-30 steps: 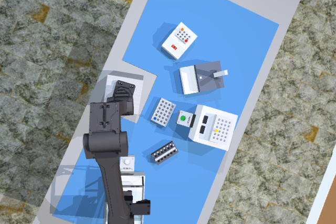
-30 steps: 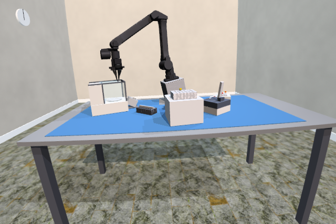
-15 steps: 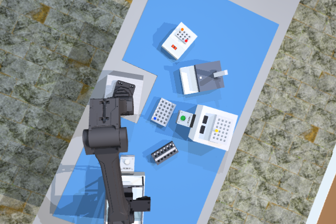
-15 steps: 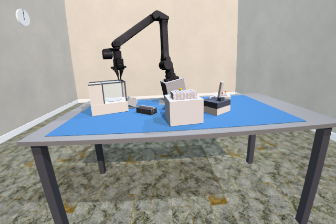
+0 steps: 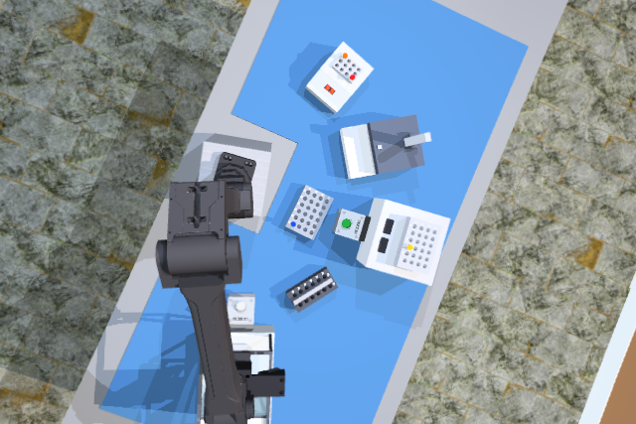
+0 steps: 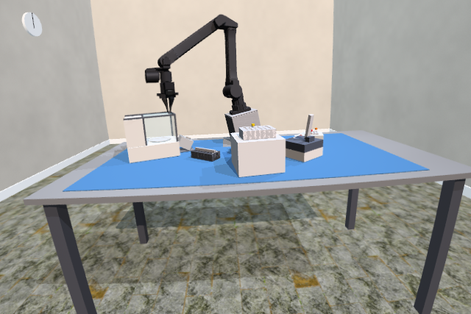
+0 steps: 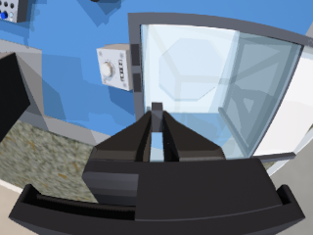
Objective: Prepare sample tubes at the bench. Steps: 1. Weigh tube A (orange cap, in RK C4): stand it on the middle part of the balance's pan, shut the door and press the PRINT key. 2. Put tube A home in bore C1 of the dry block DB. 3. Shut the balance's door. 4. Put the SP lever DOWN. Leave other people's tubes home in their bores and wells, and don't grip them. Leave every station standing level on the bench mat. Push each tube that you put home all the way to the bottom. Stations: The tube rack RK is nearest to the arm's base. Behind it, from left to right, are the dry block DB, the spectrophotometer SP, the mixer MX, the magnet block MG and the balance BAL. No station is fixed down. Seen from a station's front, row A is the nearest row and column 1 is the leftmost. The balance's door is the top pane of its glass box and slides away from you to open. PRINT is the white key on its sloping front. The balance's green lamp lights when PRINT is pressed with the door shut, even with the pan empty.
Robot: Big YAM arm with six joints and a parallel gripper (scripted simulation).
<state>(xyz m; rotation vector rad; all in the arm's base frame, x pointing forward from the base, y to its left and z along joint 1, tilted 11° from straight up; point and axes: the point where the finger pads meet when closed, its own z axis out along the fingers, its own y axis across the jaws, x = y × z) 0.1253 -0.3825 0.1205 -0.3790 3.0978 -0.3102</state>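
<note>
Now: the balance door 10 mm ahead of my hand, 30 mm to the right of it and 10 mm below it. From my hand the other things lie so: tube rack RK: 90 mm ahead, 370 mm to the left, 210 mm below; then white key: 20 mm behind, 90 mm to the left, 150 mm below; then black magnet block: 150 mm ahead, 170 mm to the left, 200 mm below.
</note>
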